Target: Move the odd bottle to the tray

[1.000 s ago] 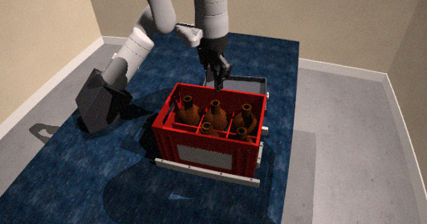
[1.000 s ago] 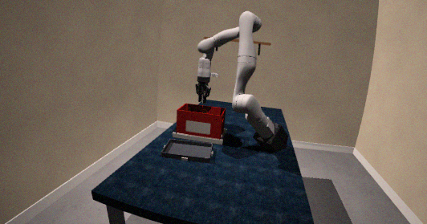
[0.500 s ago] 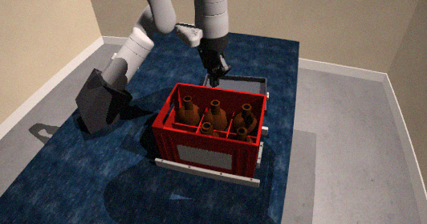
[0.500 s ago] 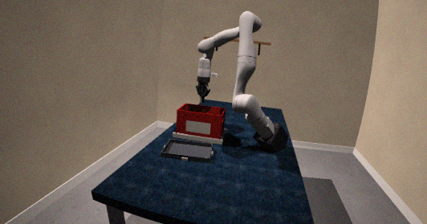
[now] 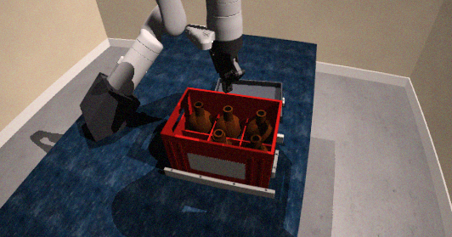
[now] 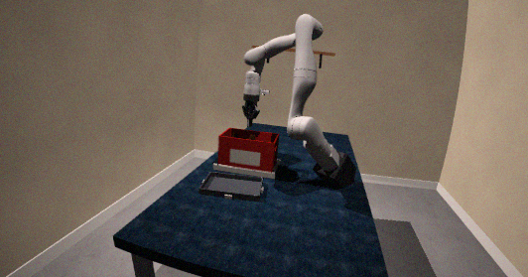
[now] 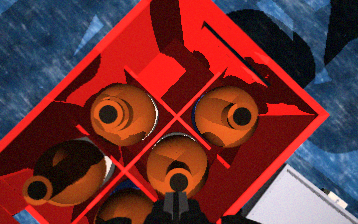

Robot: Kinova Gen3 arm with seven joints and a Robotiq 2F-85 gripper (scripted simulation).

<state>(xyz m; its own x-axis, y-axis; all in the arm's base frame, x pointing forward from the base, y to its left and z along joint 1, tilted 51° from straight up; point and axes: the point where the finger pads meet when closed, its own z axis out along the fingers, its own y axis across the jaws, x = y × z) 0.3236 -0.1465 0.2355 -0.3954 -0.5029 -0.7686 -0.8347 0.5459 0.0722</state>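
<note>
My hand is 16 cm above the crate, 4 cm to the left of it and 1 cm short of it. Also, from my hand: grey tray: 23 cm below, 22 cm to the left, 7 cm behind.
</note>
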